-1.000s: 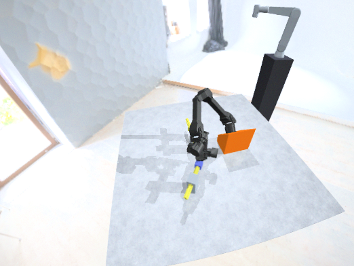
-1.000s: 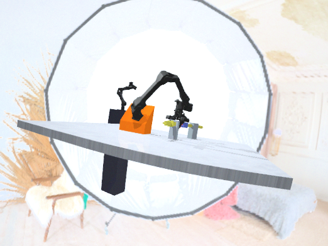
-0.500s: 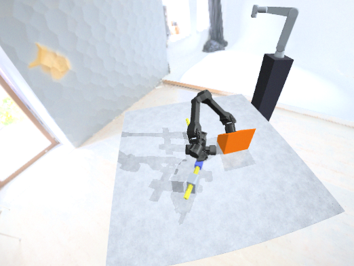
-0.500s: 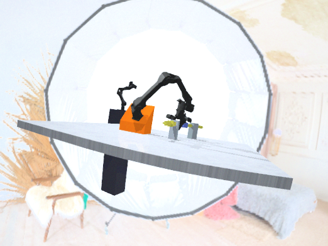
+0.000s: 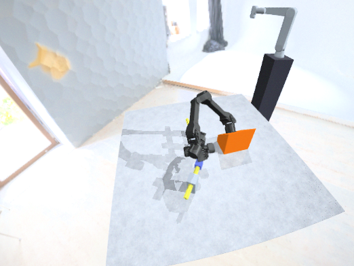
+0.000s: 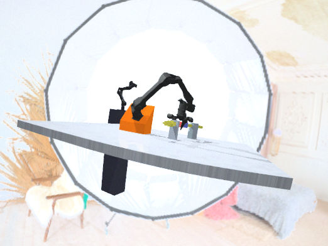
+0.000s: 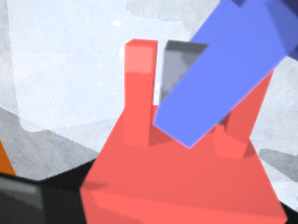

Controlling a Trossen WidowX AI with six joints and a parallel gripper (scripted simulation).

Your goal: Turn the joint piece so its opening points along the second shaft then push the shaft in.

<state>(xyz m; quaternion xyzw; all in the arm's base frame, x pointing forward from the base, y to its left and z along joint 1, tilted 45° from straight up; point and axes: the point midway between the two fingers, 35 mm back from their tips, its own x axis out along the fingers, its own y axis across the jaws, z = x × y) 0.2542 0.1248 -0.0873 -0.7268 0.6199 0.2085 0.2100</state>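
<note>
My gripper tip is 4 cm below the red square joint piece and 3 cm to the right of it.
</note>
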